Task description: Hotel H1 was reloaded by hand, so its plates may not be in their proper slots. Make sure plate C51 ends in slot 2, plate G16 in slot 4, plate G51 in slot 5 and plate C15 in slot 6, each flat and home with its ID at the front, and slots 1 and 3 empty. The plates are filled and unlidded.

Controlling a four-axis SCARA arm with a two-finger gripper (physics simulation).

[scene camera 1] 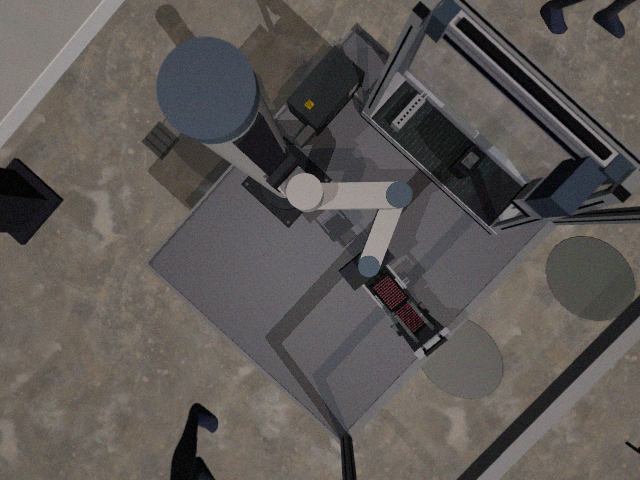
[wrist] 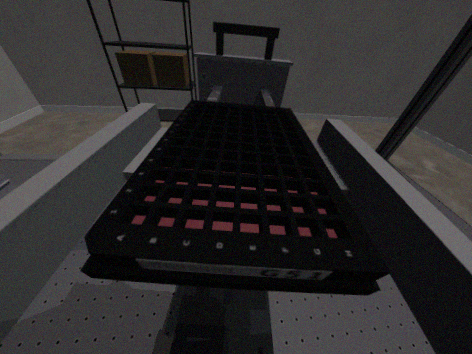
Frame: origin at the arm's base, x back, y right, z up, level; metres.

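Where they show: gripper, fingertip midpoint: (scene camera 1: pixel 393 297) (wrist: pixel 240 126).
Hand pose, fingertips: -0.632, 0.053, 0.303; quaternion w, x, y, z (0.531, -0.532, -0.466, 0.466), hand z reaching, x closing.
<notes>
Things, the pixels of their top centre, and the offset from my fingertips, as dx, dy, dz. "spot": a spot on its surface instead. Level surfaces: height alone.
- Plate G51, middle of its top: (wrist: pixel 239 141) (scene camera 1: pixel 389 292) +0.021, -0.003, +0.001
- red-filled plate, middle of its top: (scene camera 1: pixel 410 318) -0.128, +0.017, -0.077
- dark box-shaped device, surface spot: (scene camera 1: pixel 328 85) spot: +0.746, -0.464, -0.175
- perforated surface, its level: dz -0.290
- dark upright post, surface spot: (wrist: pixel 425 85) spot: -0.402, +0.632, -0.024
Plate G51 (scene camera 1: pixel 388 291) (wrist: pixel 240 200) is black with red-filled wells and no lid. Its ID faces the wrist camera. My gripper (scene camera 1: pixel 393 294) (wrist: pixel 240 126) is shut on its two long sides and holds it level, up off the table, on the arm side of the hotel. Hotel H1 (scene camera 1: pixel 434 342) (wrist: pixel 242 80) stands at the table's edge. Its grey end panel and black handle show beyond the plate in the wrist view. Another red-filled plate (scene camera 1: pixel 410 316) shows in the hotel in the scene view; its ID and slot cannot be read. Plates C51, G16 and C15 cannot be told apart.
A dark box-shaped device (scene camera 1: pixel 328 85) with a yellow label stands at the table's back. A large framed machine (scene camera 1: pixel 537 87) stands at the upper right. The wrist view shows a perforated surface (wrist: pixel 345 320) below and a dark upright post (wrist: pixel 425 85) at right.
</notes>
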